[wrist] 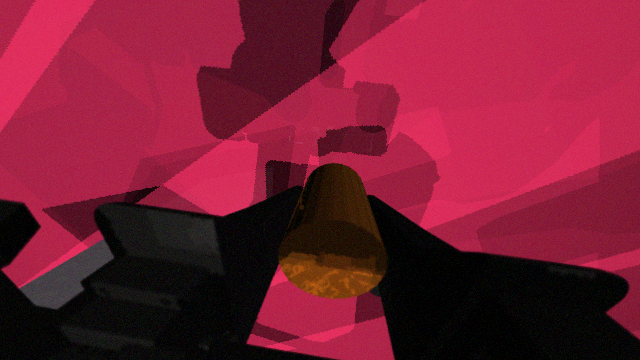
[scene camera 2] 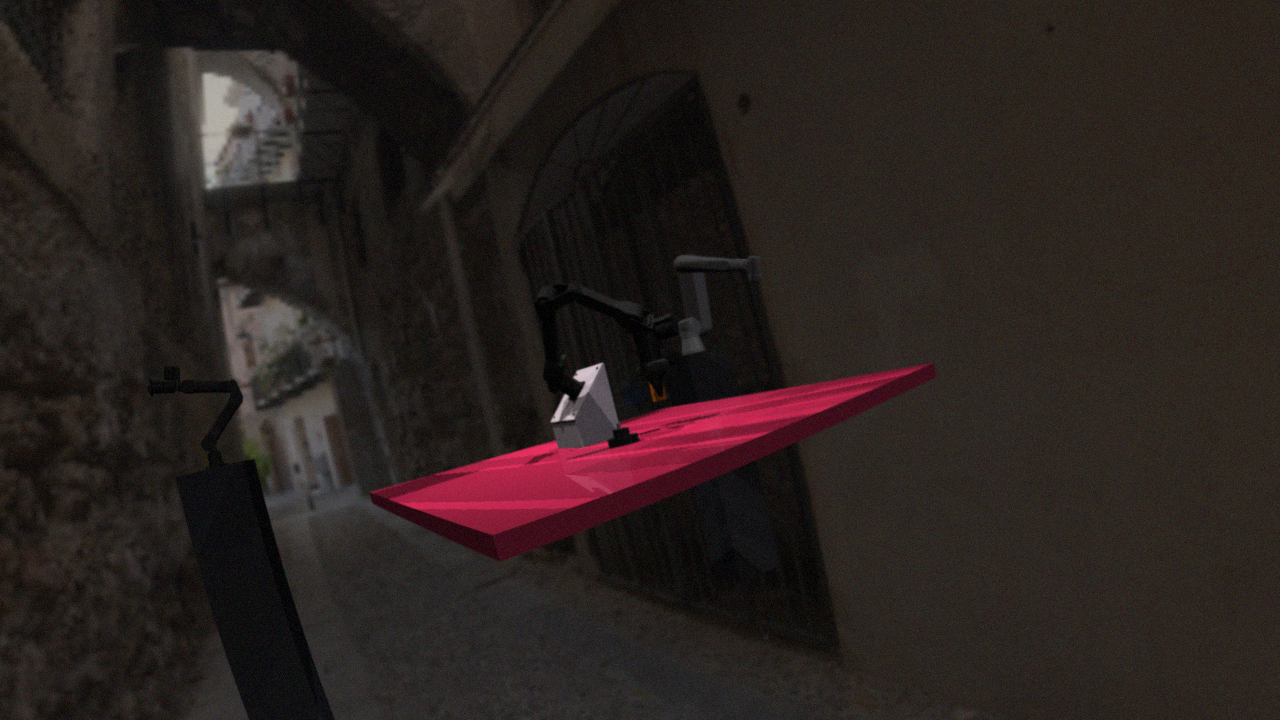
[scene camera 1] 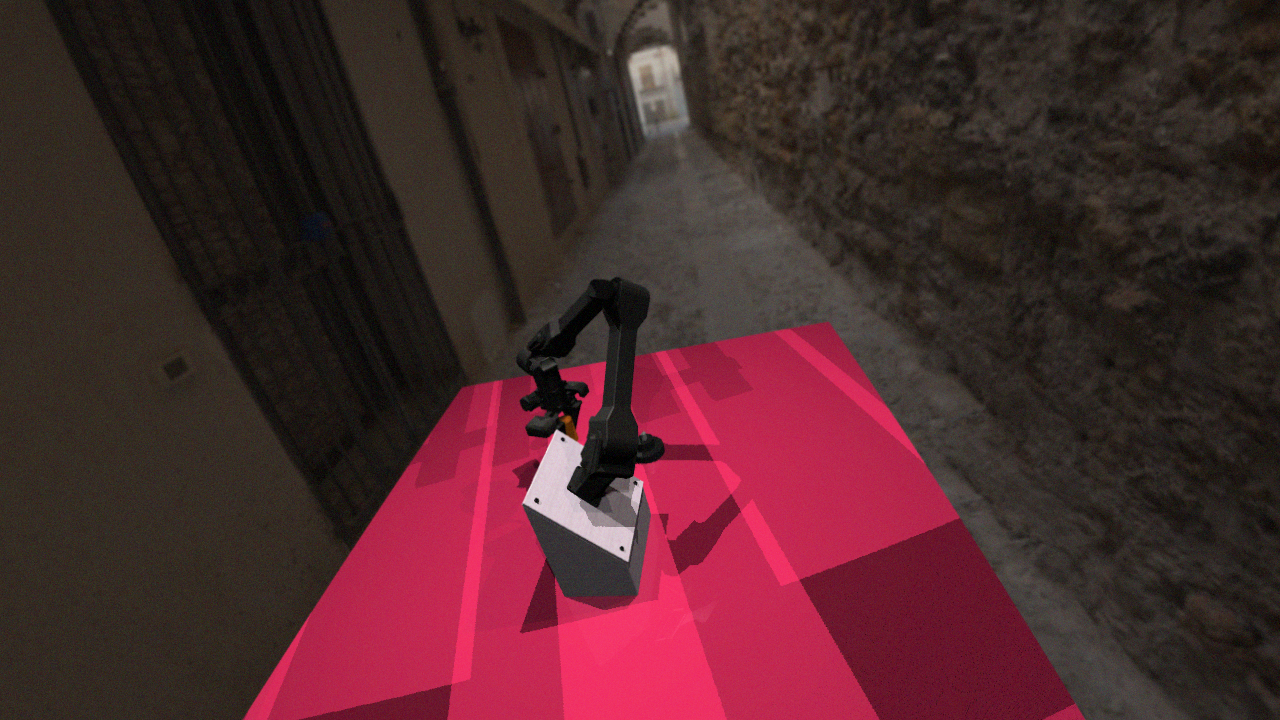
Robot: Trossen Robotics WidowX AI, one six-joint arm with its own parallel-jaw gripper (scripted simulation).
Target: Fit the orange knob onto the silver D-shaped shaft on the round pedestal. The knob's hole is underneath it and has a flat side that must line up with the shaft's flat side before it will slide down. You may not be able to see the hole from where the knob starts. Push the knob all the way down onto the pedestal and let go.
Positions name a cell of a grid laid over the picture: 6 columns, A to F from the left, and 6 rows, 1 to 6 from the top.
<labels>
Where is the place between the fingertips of my gripper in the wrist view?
D4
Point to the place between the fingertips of my gripper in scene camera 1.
C4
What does my gripper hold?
An orange knob.
</labels>
